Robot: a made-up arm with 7 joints. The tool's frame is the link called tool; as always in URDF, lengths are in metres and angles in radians. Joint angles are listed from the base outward. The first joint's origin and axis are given. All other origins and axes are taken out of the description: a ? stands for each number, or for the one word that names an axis. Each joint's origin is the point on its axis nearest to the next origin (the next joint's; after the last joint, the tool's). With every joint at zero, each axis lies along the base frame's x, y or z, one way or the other. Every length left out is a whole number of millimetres.
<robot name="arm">
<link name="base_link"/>
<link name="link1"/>
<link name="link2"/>
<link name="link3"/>
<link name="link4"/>
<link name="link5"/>
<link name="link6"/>
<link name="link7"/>
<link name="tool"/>
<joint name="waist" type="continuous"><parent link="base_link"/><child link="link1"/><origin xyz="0 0 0.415" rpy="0 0 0"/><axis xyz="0 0 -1"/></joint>
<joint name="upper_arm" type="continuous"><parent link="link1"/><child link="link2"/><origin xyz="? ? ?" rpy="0 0 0"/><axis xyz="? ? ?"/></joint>
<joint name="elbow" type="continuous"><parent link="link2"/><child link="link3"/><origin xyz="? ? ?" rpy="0 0 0"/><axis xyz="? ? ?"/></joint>
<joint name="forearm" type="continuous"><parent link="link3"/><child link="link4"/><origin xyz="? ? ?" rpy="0 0 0"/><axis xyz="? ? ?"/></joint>
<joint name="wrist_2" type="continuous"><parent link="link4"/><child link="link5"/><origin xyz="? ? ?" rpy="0 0 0"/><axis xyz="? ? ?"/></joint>
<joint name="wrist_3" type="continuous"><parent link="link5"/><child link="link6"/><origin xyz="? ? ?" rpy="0 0 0"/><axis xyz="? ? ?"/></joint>
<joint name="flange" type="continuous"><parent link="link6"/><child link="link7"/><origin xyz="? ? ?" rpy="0 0 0"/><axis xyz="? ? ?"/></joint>
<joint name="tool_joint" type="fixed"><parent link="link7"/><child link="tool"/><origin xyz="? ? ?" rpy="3.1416 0 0"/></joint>
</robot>
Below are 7 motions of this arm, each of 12 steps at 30 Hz.
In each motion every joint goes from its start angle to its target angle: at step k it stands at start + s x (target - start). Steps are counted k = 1, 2, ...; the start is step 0. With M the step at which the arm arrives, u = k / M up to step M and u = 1 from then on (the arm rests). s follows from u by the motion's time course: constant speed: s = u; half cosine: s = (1 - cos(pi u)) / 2; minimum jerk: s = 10 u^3 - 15 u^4 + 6 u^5.
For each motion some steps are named. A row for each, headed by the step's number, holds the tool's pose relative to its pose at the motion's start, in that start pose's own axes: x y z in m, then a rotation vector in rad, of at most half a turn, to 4 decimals.
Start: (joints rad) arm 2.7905 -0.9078 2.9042 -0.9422 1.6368 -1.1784 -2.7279
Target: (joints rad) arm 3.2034 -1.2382 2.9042 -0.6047 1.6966 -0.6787 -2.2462
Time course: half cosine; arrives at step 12
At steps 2, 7, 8, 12:
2: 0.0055 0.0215 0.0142 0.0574 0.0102 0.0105
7: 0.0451 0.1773 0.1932 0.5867 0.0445 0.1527
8: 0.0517 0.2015 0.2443 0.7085 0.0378 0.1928
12: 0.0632 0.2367 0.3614 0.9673 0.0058 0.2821

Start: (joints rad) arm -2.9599 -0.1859 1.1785 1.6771 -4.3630 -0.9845 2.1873
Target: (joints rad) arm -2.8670 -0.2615 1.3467 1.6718 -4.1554 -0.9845 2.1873
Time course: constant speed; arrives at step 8
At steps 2, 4, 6, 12:
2: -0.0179 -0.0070 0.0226 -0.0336 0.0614 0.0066
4: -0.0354 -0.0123 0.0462 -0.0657 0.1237 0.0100
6: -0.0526 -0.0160 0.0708 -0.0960 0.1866 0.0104
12: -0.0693 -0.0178 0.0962 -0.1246 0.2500 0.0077

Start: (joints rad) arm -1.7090 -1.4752 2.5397 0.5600 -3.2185 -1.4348 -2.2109
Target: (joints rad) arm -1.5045 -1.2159 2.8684 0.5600 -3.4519 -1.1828 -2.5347
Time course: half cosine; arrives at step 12
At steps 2, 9, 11, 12:
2: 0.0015 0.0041 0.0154 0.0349 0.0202 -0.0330
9: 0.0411 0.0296 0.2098 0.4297 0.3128 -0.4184
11: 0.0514 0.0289 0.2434 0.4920 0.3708 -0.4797
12: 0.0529 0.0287 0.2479 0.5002 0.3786 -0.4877

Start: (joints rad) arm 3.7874 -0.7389 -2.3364 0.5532 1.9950 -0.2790 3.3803
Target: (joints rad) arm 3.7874 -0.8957 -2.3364 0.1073 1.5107 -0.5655 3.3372
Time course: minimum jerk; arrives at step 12
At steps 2, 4, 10, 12:
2: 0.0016 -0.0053 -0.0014 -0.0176 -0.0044 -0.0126
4: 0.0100 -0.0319 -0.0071 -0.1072 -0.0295 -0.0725
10: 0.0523 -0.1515 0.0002 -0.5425 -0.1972 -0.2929
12: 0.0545 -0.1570 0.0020 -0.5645 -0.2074 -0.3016

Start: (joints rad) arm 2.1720 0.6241 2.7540 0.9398 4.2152 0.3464 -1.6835
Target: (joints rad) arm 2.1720 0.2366 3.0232 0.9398 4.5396 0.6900 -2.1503
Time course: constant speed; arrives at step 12
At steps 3, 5, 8, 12:
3: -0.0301 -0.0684 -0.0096 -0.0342 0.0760 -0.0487
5: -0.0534 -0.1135 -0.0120 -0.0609 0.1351 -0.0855
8: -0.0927 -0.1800 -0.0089 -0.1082 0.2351 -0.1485
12: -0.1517 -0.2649 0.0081 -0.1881 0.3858 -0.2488

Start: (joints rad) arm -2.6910 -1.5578 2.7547 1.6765 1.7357 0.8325 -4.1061
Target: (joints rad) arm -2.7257 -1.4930 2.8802 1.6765 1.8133 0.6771 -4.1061
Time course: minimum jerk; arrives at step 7
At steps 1, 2, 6, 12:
1: 0.0002 -0.0007 0.0003 -0.0010 -0.0023 0.0015
2: 0.0013 -0.0042 0.0017 -0.0064 -0.0140 0.0092
6: 0.0074 -0.0281 0.0134 -0.0393 -0.0889 0.0679
12: 0.0076 -0.0288 0.0138 -0.0401 -0.0908 0.0697

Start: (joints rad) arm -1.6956 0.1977 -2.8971 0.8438 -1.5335 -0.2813 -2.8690
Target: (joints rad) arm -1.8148 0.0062 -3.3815 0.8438 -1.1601 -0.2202 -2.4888
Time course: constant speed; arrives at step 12
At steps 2, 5, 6, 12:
2: -0.0412 -0.0101 -0.0038 0.0016 0.0929 0.0684
5: -0.1021 -0.0225 -0.0030 0.0223 0.2297 0.1645
6: -0.1220 -0.0258 -0.0011 0.0339 0.2742 0.1946
12: -0.2337 -0.0369 0.0251 0.1499 0.5223 0.3520

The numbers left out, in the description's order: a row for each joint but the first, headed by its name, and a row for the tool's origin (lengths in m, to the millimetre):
upper_arm: xyz 0 -0.017 0, axis 0 1 0
elbow: xyz 0 0 0.471, axis 0 0 -1
forearm: xyz 0 -0.011 0, axis 0 1 0
wrist_2: xyz 0 0 0.242, axis 0 0 -1
wrist_3: xyz 0 0 0, axis 0 1 0
flange: xyz 0 0 0.149, axis 0 0 -1
tool: xyz 0 0 0

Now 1 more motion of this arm.
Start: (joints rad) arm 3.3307 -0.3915 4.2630 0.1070 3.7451 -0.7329 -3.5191
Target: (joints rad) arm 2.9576 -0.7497 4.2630 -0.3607 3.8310 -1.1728 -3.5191
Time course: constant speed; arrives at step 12
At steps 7, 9, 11, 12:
7: -0.0656 -0.1319 0.1240 -0.1553 0.0448 -0.0796
9: -0.0835 -0.1591 0.1704 -0.2022 0.0573 -0.1104
11: -0.1002 -0.1808 0.2204 -0.2510 0.0689 -0.1443
12: -0.1079 -0.1895 0.2466 -0.2761 0.0742 -0.1624

